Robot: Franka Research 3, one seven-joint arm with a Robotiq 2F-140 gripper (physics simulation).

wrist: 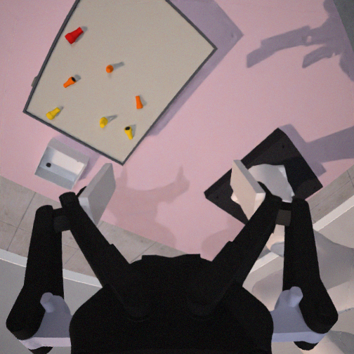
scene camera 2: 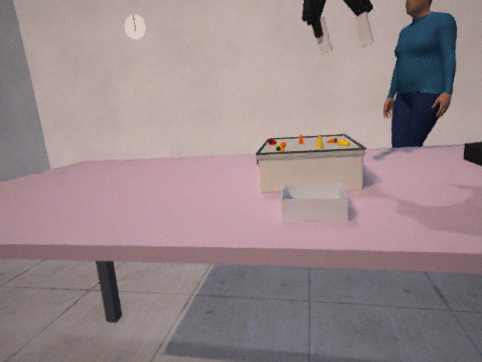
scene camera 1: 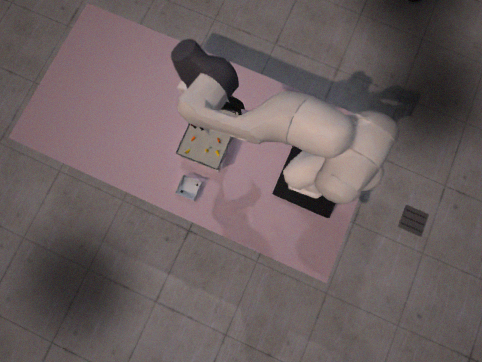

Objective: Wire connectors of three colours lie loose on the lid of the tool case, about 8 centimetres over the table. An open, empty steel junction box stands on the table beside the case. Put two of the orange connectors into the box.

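Observation:
Three orange connectors are on the pale lid (scene camera 1: 200, 145) (wrist: 150, 45): one (scene camera 2: 301, 140) (wrist: 109, 69) stands upright, one (scene camera 1: 193, 139) (scene camera 2: 283, 145) (wrist: 69, 82) lies near the lid's left side in the wrist view, one (scene camera 1: 219, 140) (scene camera 2: 332, 141) (wrist: 139, 102) lies toward its right side. The steel junction box (scene camera 1: 183, 194) (scene camera 2: 315, 211) (wrist: 49, 177) stands beside the case, open and empty. My gripper (scene camera 2: 345, 46) (wrist: 172, 173) is wide open and empty, high above the table. In scene camera 1 the arm hides its fingers and part of the case.
A red connector (scene camera 2: 271, 142) (wrist: 74, 35) and three yellow ones, one of them upright (scene camera 2: 320, 142) (wrist: 103, 121), also lie on the lid. The case (scene camera 2: 310, 172) stands up from the pink table (scene camera 1: 100, 100). The black arm base plate (scene camera 1: 312, 206) (wrist: 220, 195) is on the table. A person (scene camera 2: 425, 55) stands behind.

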